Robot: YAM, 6 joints.
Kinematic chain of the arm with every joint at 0, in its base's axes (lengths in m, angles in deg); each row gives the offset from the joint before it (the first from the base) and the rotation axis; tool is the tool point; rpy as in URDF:
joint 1: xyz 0 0 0.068 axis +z
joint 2: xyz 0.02 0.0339 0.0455 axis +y
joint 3: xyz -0.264 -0.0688 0 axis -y
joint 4: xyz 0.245 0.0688 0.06 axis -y
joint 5: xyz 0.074 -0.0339 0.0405 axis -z
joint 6: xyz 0.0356 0 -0.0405 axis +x
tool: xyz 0 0 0 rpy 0 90 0
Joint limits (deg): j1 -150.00..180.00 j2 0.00..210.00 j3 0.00..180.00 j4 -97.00..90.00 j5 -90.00..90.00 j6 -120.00..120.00
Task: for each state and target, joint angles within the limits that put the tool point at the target. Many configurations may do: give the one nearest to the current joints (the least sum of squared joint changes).
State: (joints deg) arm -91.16 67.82 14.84 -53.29 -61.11 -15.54
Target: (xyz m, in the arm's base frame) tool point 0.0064 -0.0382 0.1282
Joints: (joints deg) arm -115.18 62.08 13.17 -85.07 -38.26 -15.54
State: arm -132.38 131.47 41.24 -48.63 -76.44 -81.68
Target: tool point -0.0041 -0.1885 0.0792
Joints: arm -101.95 111.84 37.03 -58.38 -79.61 -81.68
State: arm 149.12 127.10 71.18 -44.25 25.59 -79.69
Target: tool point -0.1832 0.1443 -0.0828
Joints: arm 145.44 151.09 59.76 -41.78 24.78 -79.69
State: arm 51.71 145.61 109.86 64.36 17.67 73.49
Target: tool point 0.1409 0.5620 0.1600
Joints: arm 76.88 152.21 111.34 61.63 15.77 73.49
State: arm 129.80 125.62 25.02 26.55 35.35 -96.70
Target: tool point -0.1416 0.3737 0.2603
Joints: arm 113.71 100.49 61.49 36.09 35.46 -96.70
